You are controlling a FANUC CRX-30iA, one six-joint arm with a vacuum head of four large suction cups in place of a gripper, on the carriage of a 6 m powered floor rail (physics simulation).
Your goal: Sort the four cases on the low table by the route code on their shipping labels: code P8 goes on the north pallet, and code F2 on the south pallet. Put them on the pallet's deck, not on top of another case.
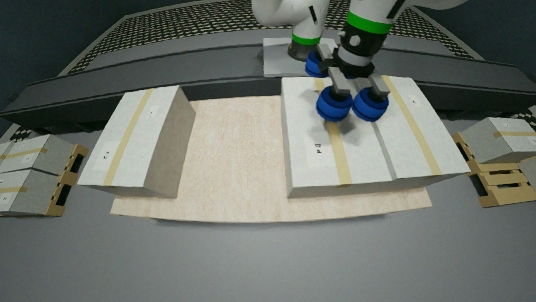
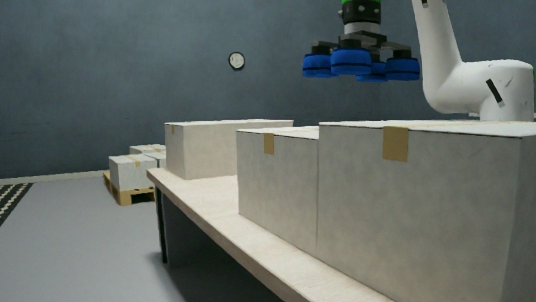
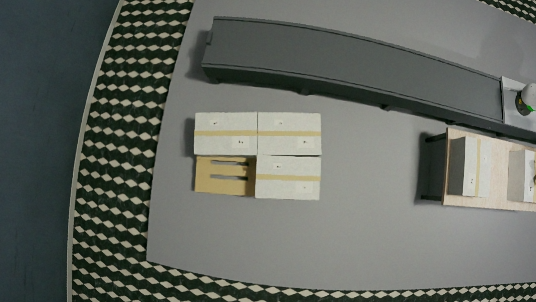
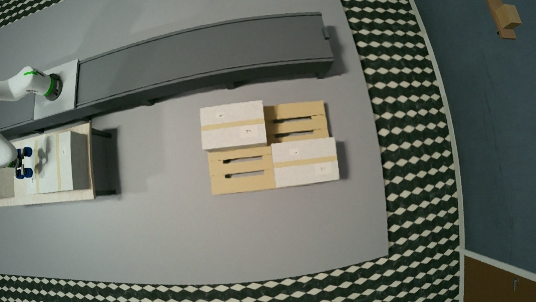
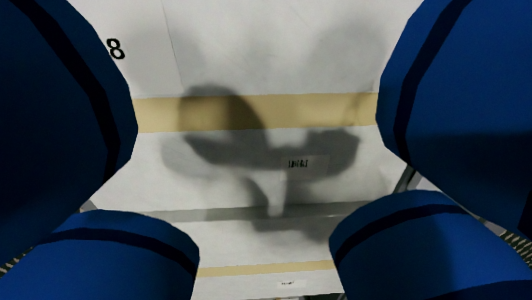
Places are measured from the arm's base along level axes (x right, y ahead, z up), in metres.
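Pixels of known places: end effector, tool point: (image 2: 362, 77) (image 4: 25, 163) (image 5: 263, 188); arm's base, origin of the base link: (image 1: 303, 53) (image 3: 522, 104) (image 4: 54, 89).
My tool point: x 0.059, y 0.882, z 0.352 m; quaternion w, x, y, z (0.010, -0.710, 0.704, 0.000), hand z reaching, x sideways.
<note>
For each thing: its middle in the pictures, then the offset to it from my tool point. Level surfaces: height alone.
- P8 case, body centre: (image 5: 244, 93) (image 2: 356, 171) (image 1: 322, 134) (image 4: 44, 167) (image 3: 526, 177) dx -0.002, dy +0.027, dz -0.269 m
- F2 case, body centre: (image 2: 227, 145) (image 1: 146, 141) (image 3: 470, 168) dx +0.947, dy +0.027, dz -0.269 m
- low table, its level: dz -0.392 m
My gripper (image 1: 345, 87) (image 2: 360, 65) (image 4: 24, 162) is open and hangs, cups down and empty, above the P8 case (image 1: 362, 162) (image 2: 277, 175) (image 5: 280, 110). Another case (image 1: 400, 150) (image 2: 425, 210) (image 4: 67, 160) stands close against its side; no route code is readable on it. The F2 case (image 1: 150, 135) (image 2: 210, 150) (image 3: 470, 167) stands apart at the other end of the low table (image 1: 235, 150). The north pallet (image 3: 225, 172) bears three cases, with one quarter of its deck bare. The south pallet (image 4: 240, 172) bears two cases diagonally; its other two quarters are bare.
The floor rail (image 3: 325, 60) (image 4: 200, 55) runs along the far side of the table and past both pallets. The arm's carriage (image 1: 277, 60) stands on it behind the table. A wall clock (image 2: 236, 60) hangs at the back.
</note>
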